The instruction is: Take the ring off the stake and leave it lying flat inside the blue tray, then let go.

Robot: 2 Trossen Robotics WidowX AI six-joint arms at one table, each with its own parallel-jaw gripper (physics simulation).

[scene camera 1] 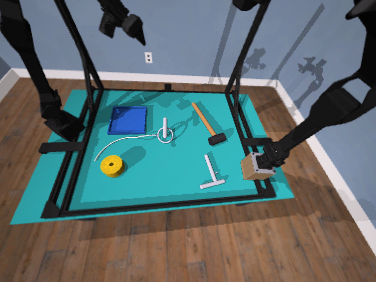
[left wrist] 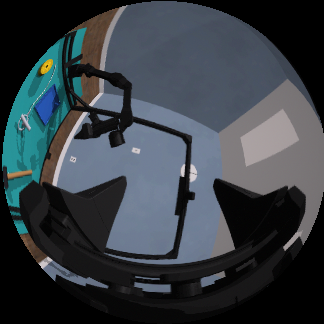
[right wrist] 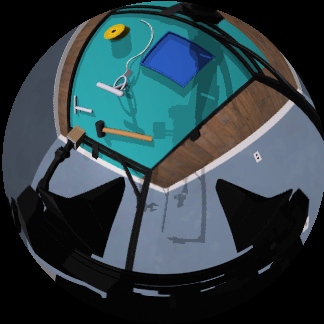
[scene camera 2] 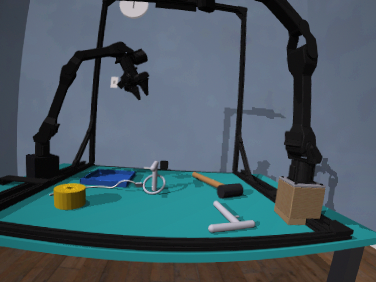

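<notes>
A white ring surrounds the upright white stake. The ring looks tilted, and a white cord runs from it to the left in scene camera 1. The blue tray lies left of the stake in scene camera 1 and is empty. My right gripper is open and empty, high above the table. My left gripper is open and empty, raised away from the ring; its fingers are not clear in the scene views.
A yellow roll lies near the cord. A hammer lies right of the stake, with a white T-shaped piece nearer the front. A wooden block is under the left arm. Black frame bars border the work area.
</notes>
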